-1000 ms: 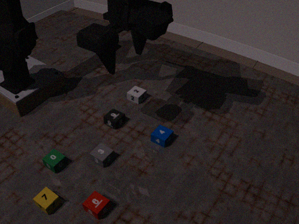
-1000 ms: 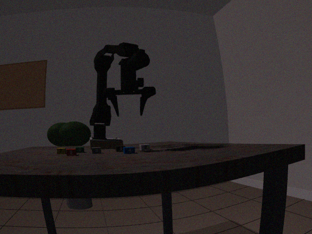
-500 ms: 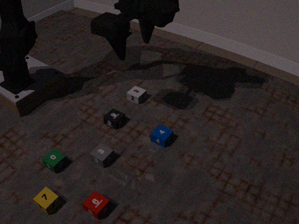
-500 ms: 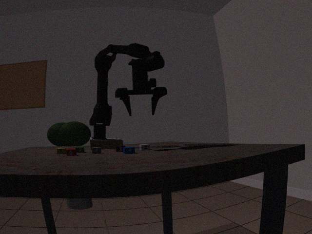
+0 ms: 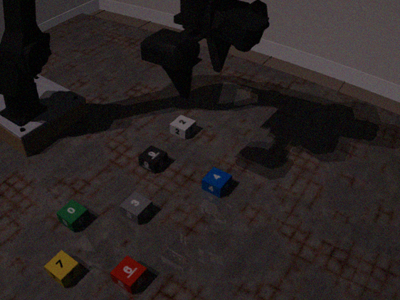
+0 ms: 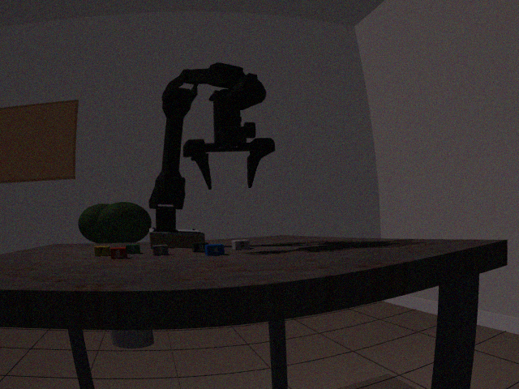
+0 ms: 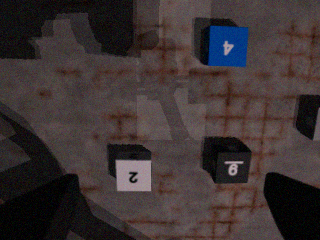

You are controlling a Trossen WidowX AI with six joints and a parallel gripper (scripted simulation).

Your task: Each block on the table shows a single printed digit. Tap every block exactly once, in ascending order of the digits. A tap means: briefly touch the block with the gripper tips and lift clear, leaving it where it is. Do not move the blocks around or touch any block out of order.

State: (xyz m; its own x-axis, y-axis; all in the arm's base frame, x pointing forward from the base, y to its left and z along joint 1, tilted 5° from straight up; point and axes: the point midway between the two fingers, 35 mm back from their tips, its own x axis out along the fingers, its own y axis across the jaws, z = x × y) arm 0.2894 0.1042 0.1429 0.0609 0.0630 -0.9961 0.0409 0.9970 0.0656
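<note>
My gripper tip is now 8 cm past the green block, 21 cm to the left of it and 12 cm above it. Also, from my gripper tip: black block 5 cm behind, 6 cm to the right, 12 cm below; then white block 5 cm behind, 3 cm to the left, 12 cm below; then blue block 6 cm ahead, 5 cm to the right, 12 cm below.
</note>
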